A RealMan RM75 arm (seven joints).
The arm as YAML. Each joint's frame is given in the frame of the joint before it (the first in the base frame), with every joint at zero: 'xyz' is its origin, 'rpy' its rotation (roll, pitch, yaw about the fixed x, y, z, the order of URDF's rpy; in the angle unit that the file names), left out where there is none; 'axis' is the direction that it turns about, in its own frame. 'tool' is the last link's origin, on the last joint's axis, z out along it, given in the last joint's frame.
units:
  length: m
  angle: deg
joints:
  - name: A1
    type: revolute
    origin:
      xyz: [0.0, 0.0, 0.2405]
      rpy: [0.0, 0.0, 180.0]
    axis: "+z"
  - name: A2
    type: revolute
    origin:
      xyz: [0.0, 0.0, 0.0]
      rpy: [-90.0, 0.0, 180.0]
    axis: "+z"
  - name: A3
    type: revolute
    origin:
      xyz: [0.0, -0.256, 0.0]
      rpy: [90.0, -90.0, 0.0]
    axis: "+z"
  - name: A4
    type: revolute
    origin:
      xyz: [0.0, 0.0, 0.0]
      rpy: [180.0, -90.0, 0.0]
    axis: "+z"
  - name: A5
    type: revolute
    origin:
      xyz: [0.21, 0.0, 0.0]
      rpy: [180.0, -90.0, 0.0]
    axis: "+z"
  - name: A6
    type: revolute
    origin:
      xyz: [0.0, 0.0, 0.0]
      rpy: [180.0, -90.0, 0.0]
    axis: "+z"
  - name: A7
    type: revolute
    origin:
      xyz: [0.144, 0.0, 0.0]
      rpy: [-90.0, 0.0, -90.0]
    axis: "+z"
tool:
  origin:
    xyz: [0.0, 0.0, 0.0]
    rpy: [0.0, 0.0, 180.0]
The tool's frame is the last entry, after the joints.
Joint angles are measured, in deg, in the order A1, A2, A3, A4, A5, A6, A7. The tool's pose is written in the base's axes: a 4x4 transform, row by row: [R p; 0 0 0 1], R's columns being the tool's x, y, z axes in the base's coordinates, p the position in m. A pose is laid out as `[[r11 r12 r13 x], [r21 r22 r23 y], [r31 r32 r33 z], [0 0 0 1]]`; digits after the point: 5 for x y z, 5 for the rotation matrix.
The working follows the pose.
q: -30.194, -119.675, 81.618, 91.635, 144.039, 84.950, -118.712
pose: [[0.96415 -0.02098 -0.26453 -0.13449], [0.08411 -0.92131 0.37962 0.35103], [-0.25168 -0.38826 -0.88651 0.01565], [0 0 0 1]]
Where each joint sits with the arm in this pose, in the base's axes (m; each line is computed from the numbers above, not from the rounded line before):
A1: 0.0000 0.0000 0.2405
A2: 0.0000 0.0000 0.2405
A3: -0.1922 0.1119 0.1138
A4: -0.1922 0.1119 0.1138
A5: -0.0964 0.2964 0.1433
A6: -0.0964 0.2964 0.1433
A7: -0.1345 0.3510 0.0157
the tool: -0.1345 0.3510 0.0157

